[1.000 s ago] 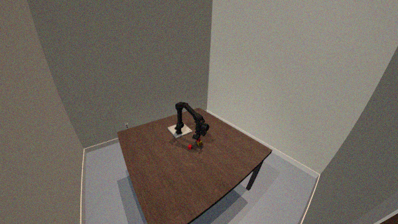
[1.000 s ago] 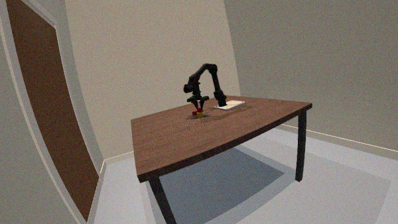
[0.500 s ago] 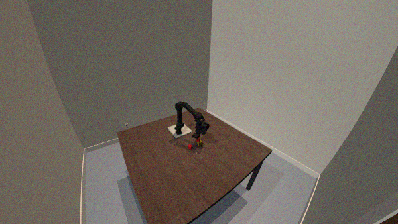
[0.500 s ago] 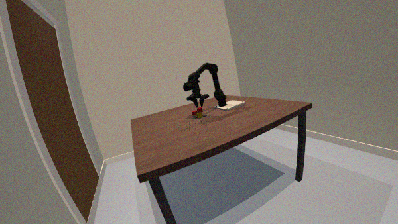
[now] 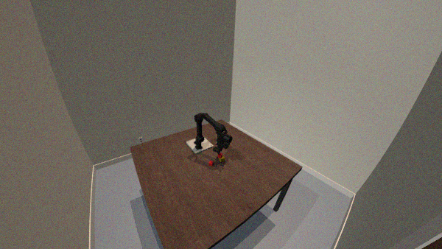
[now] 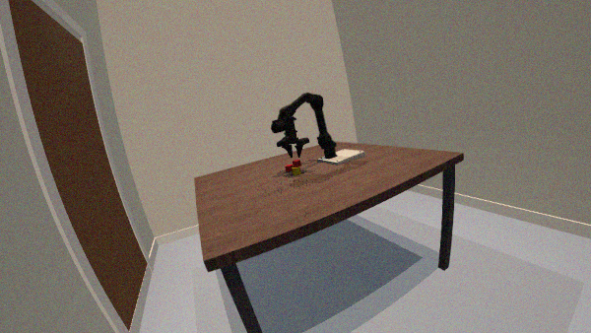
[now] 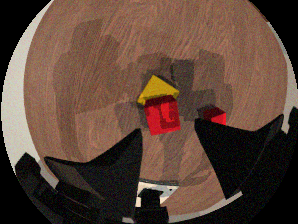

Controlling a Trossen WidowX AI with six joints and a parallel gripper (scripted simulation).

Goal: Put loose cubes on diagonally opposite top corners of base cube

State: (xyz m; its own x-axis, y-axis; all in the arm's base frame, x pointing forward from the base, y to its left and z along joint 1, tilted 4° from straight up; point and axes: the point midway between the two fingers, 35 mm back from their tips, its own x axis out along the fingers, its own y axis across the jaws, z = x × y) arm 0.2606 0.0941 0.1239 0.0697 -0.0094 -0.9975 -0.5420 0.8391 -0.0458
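The red cube lies 3 cm below my gripper tip. The rest, counted from my gripper tip: yellow base cube (7 cm below, 1 cm to the left, 1 cm ahead).
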